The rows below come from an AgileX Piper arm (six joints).
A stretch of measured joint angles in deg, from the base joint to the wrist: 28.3, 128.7, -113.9, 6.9, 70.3, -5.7; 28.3, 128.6, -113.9, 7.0, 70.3, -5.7; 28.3, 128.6, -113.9, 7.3, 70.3, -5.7; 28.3, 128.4, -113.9, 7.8, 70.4, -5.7; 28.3, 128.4, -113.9, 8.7, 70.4, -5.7; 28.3, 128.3, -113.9, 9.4, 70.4, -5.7; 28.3, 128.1, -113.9, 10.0, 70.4, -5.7; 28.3, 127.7, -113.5, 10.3, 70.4, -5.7; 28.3, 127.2, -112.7, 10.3, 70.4, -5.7; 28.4, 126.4, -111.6, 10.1, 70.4, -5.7; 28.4, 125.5, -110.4, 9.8, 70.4, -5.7; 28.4, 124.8, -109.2, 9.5, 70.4, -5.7; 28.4, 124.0, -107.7, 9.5, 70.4, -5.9; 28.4, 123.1, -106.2, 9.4, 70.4, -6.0; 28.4, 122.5, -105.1, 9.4, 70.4, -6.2; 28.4, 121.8, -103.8, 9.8, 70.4, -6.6; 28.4, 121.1, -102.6, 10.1, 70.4, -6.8; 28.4, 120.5, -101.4, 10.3, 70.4, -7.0; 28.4, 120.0, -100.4, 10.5, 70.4, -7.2; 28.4, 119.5, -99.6, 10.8, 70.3, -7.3; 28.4, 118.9, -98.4, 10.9, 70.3, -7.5; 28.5, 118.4, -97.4, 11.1, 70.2, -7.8
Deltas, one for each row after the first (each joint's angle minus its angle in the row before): 0.0, -0.1, 0.0, 0.1, 0.0, 0.0; 0.0, 0.0, 0.0, 0.3, 0.0, 0.0; 0.0, -0.2, 0.0, 0.5, 0.1, 0.0; 0.0, 0.0, 0.0, 0.9, 0.0, 0.0; 0.0, -0.1, 0.0, 0.7, 0.0, 0.0; 0.0, -0.2, 0.0, 0.6, 0.0, 0.0; 0.0, -0.4, 0.4, 0.3, 0.0, 0.0; 0.0, -0.5, 0.8, 0.0, 0.0, 0.0; 0.1, -0.8, 1.1, -0.2, 0.0, 0.0; 0.0, -0.9, 1.2, -0.3, 0.0, 0.0; 0.0, -0.7, 1.2, -0.3, 0.0, 0.0; 0.0, -0.8, 1.5, 0.0, 0.0, -0.2; 0.0, -0.9, 1.5, -0.1, 0.0, -0.1; 0.0, -0.6, 1.1, 0.0, 0.0, -0.2; 0.0, -0.7, 1.3, 0.4, 0.0, -0.4; 0.0, -0.7, 1.2, 0.3, 0.0, -0.2; 0.0, -0.6, 1.2, 0.2, 0.0, -0.2; 0.0, -0.5, 1.0, 0.2, 0.0, -0.2; 0.0, -0.5, 0.8, 0.3, -0.1, -0.1; 0.0, -0.6, 1.2, 0.1, 0.0, -0.2; 0.1, -0.5, 1.0, 0.2, -0.1, -0.3
